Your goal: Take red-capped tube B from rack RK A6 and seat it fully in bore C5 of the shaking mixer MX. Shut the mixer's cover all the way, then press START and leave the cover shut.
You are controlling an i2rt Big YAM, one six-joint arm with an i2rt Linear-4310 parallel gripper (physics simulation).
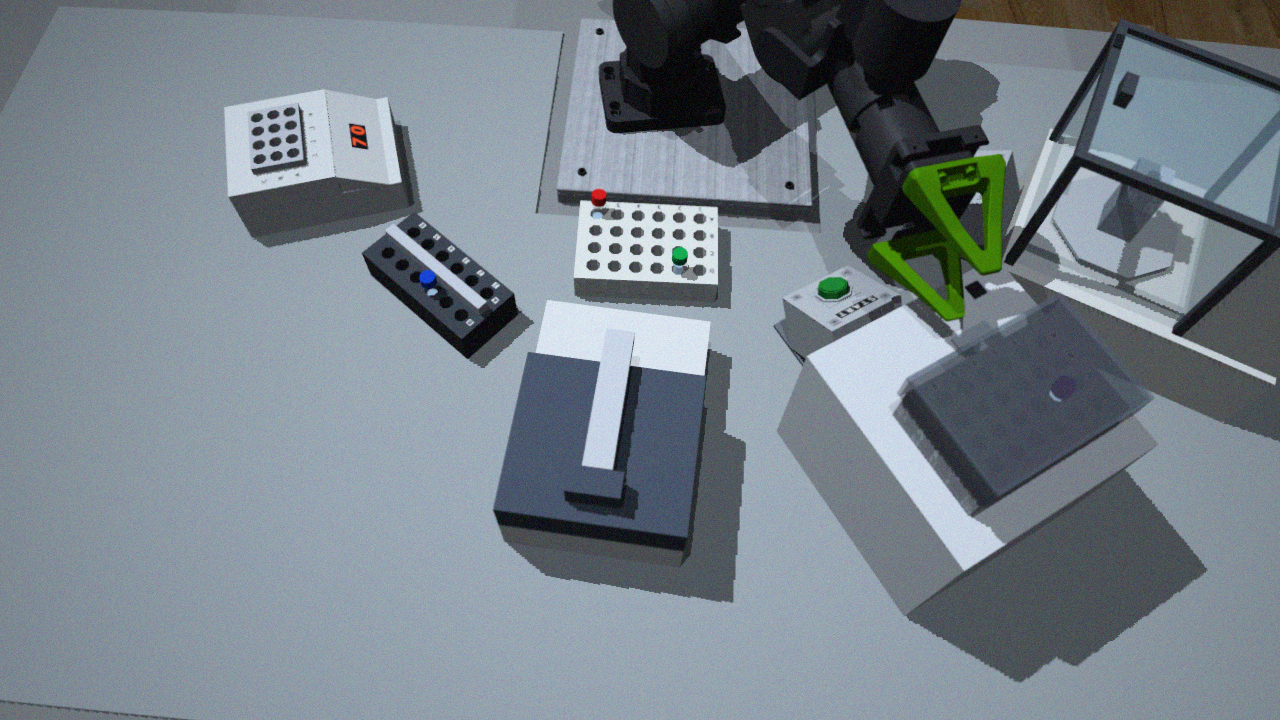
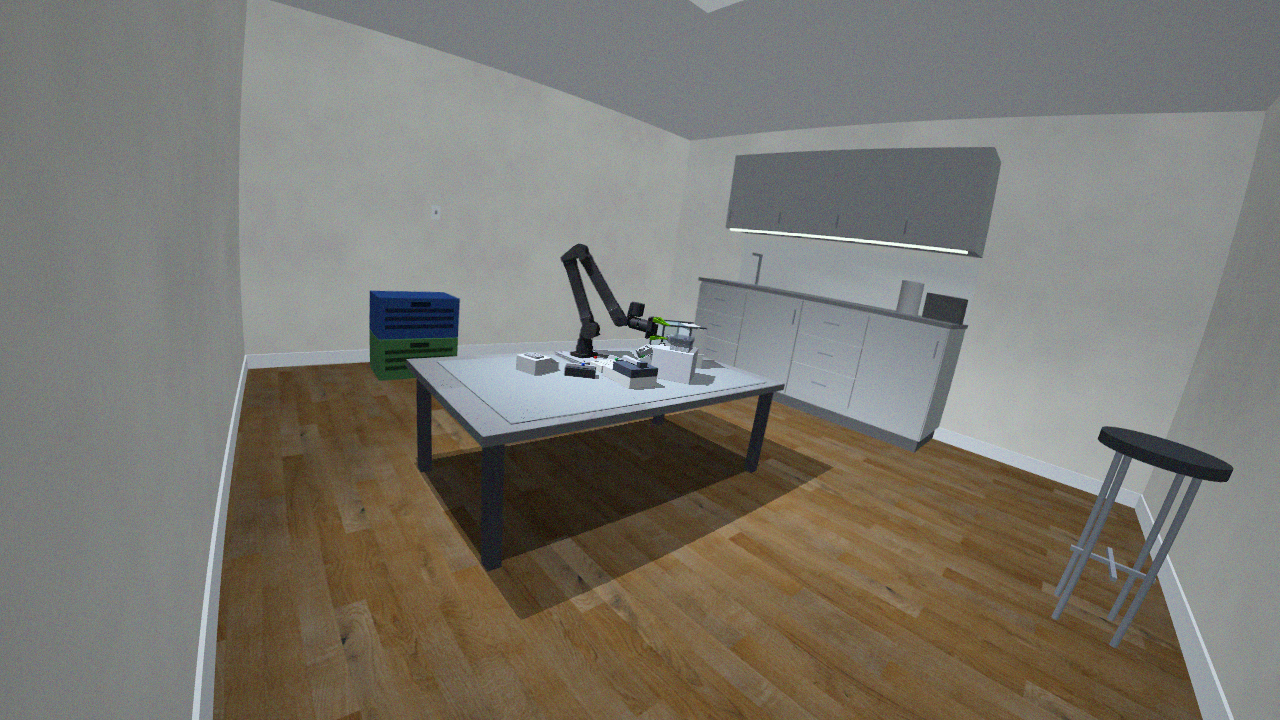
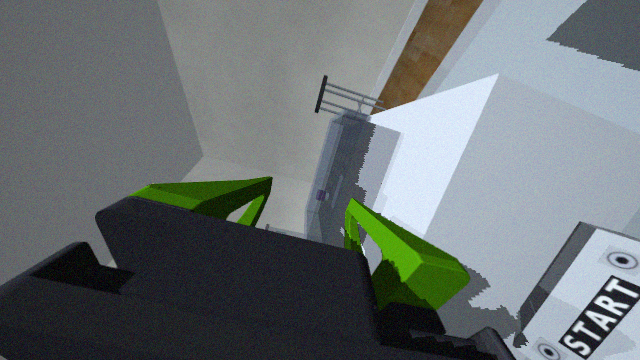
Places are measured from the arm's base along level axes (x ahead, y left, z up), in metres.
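Pixels of known places: gripper, between the fingertips: (image 1: 972,297) (image 2: 668,332) (image 3: 310,194); arm's base, origin of its link: (image 1: 660,98) (image 2: 583,355).
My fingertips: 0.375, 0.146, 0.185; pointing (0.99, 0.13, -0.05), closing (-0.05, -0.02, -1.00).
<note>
For each thing: its middle in the pictures, then the offset to it from my fingertips, as dx, dy, dz. "pt": a spot on its surface instead.
- Red-capped tube B, middle of its body: (image 1: 597,212) -0.225, -0.228, -0.169
- white rack RK, middle of its body: (image 1: 646,250) (image 2: 606,365) -0.188, -0.187, -0.185
- shaking mixer MX, middle of its body: (image 1: 927,377) (image 3: 427,217) (image 2: 666,354) +0.007, +0.000, -0.105
- green START button, middle of its body: (image 1: 833,290) -0.097, -0.042, -0.136
- glass-walled balance, middle of its body: (image 1: 1128,202) (image 2: 668,341) -0.127, +0.216, -0.089
- grey-lidded device, middle of its body: (image 1: 610,414) (image 2: 630,369) -0.012, -0.242, -0.149
- black rack, a spot on its surface: (image 1: 492,331) pt -0.124, -0.333, -0.192
- blue-capped tube, middle of its body: (image 1: 431,291) -0.156, -0.381, -0.167
- white block heater, middle of its body: (image 1: 316,154) (image 2: 537,361) -0.322, -0.487, -0.165
- green-capped tube, middle of its body: (image 1: 678,268) -0.155, -0.164, -0.169
Red-capped tube B (image 1: 598,197) stands upright in the far left corner hole of the white rack RK (image 1: 646,288). The shaking mixer MX (image 1: 859,447) (image 3: 445,145) (image 2: 675,365) stands at the right. Its translucent cover (image 1: 1002,420) (image 3: 325,160) lies down over the dark bore block; a purple-capped tube (image 1: 1062,387) (image 3: 321,195) shows through it. Whether the cover is fully shut is hard to tell. The green START button (image 1: 833,287) is on a small box beside the mixer. My gripper (image 1: 972,291) (image 3: 310,194) is open and empty, above the mixer's back edge by the cover's hinge side.
A glass-walled balance (image 1: 1077,162) stands right of the gripper. A grey-lidded device (image 1: 546,429) is left of the mixer. A black rack (image 1: 492,331) with a blue-capped tube (image 1: 427,278) and a white block heater (image 1: 313,192) are further left. A green-capped tube (image 1: 679,255) stands in the white rack.
</note>
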